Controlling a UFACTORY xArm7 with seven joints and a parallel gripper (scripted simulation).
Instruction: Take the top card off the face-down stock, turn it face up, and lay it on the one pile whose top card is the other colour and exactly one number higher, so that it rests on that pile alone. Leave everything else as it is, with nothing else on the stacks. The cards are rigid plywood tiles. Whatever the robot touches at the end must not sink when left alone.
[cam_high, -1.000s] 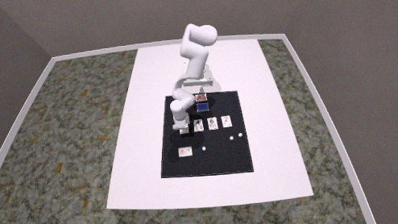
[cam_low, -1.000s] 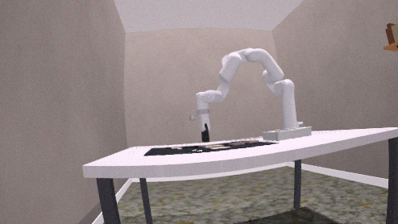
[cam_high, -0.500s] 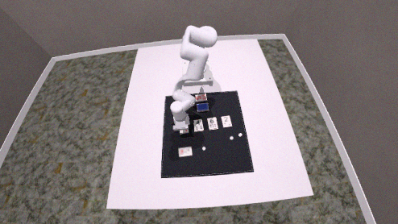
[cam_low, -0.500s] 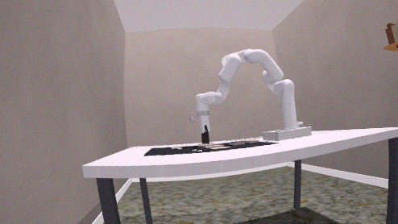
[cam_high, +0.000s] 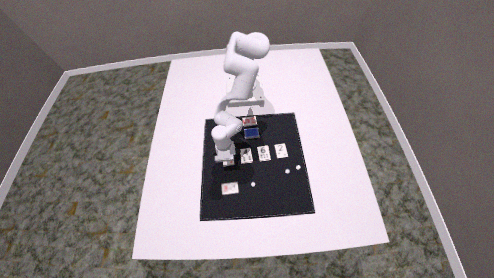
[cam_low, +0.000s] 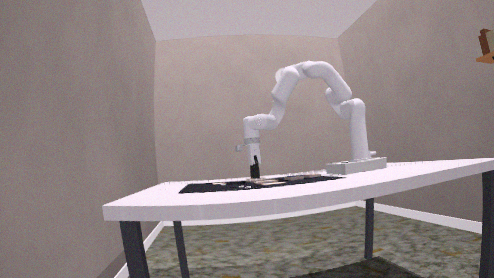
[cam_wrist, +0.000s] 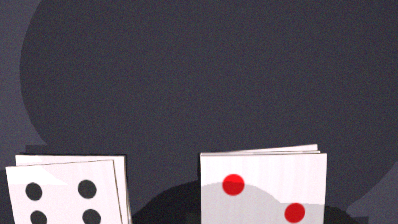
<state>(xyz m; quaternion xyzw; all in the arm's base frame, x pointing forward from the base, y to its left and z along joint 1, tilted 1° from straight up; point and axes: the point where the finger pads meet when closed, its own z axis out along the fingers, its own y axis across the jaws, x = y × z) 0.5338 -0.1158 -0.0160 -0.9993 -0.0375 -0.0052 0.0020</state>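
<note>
Right now my hand is 14 cm to the right of the black mat, 4 cm above it and 2 cm short of it.
</note>
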